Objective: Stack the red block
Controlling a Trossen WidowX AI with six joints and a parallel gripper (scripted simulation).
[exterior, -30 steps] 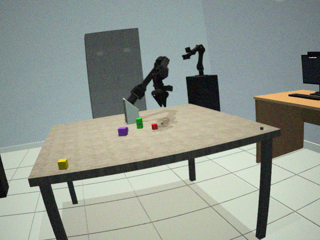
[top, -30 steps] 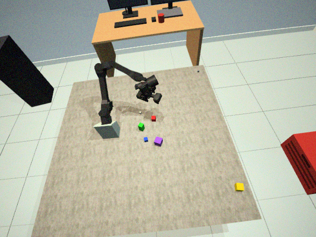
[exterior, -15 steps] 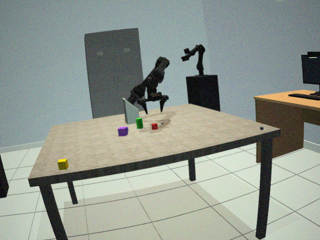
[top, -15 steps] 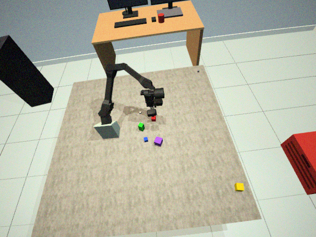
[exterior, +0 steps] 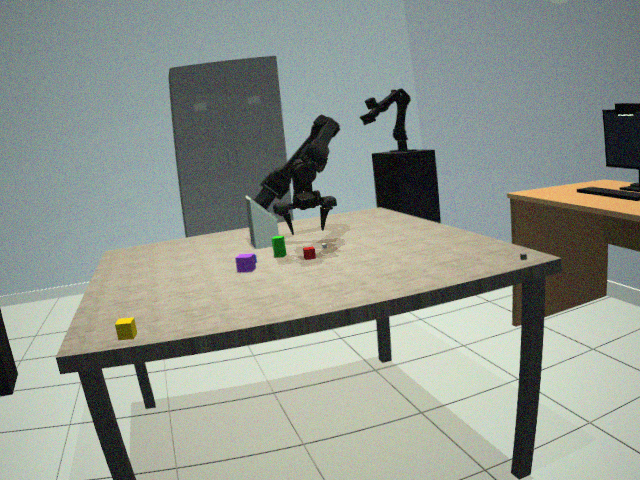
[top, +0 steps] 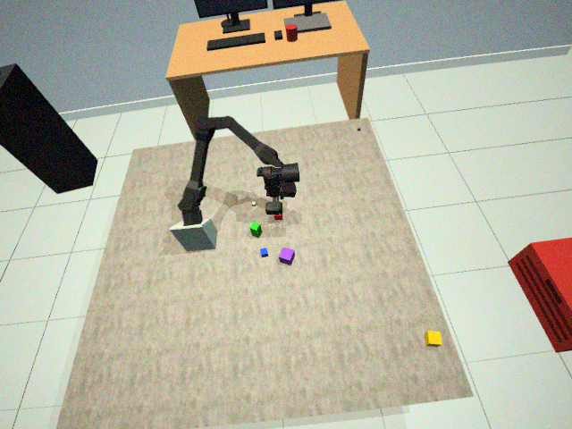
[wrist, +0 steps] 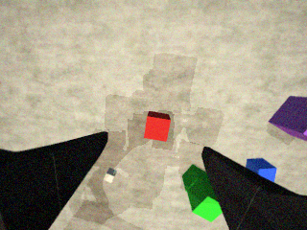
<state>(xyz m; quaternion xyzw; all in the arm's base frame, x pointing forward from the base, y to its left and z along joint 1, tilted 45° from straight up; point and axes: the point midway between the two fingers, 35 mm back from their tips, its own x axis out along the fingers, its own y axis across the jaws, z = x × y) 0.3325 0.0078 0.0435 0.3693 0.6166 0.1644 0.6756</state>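
The red block is 7 cm below my gripper tip and 1 cm behind it. The rest, counted from my gripper tip: tiny white cube 10 cm behind, 9 cm to the left, 7 cm below; small blue block 16 cm to the right, 10 cm behind, 7 cm below; purple block 20 cm to the right, 6 cm below, 1 cm behind.
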